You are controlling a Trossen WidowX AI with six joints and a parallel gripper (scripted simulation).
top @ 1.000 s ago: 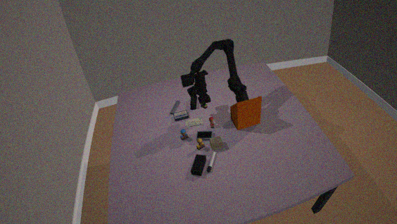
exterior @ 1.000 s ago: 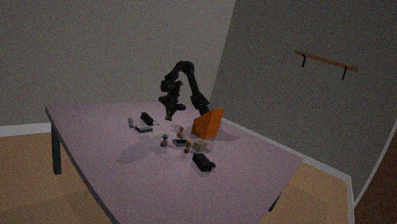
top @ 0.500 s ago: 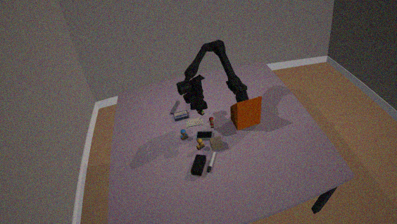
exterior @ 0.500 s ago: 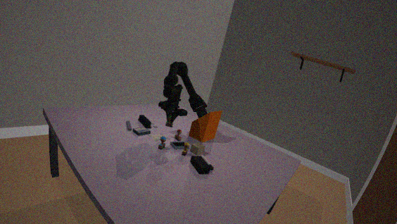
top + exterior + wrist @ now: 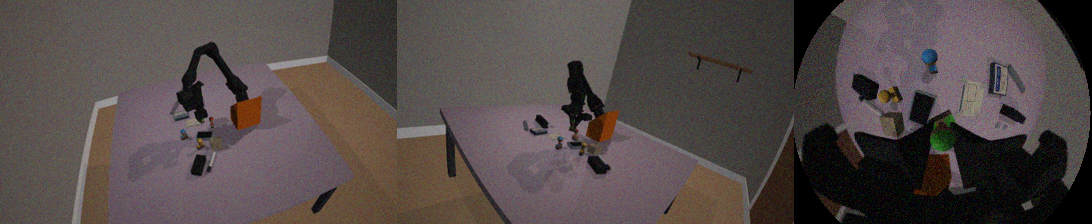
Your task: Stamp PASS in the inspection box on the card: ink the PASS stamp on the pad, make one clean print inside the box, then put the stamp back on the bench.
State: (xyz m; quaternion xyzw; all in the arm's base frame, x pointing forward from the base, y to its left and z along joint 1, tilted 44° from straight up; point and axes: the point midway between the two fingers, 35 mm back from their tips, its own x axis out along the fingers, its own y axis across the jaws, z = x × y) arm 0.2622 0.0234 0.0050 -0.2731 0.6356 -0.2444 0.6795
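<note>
The dark ink pad is 90 mm below my gripper tip and 50 mm to the left of it. Round my gripper tip: red-knobbed stamp (80 mm below, 60 mm behind, 20 mm to the right); then pale card (100 mm below, 80 mm to the right, 30 mm ahead); then green-knobbed stamp (right at my gripper tip).
</note>
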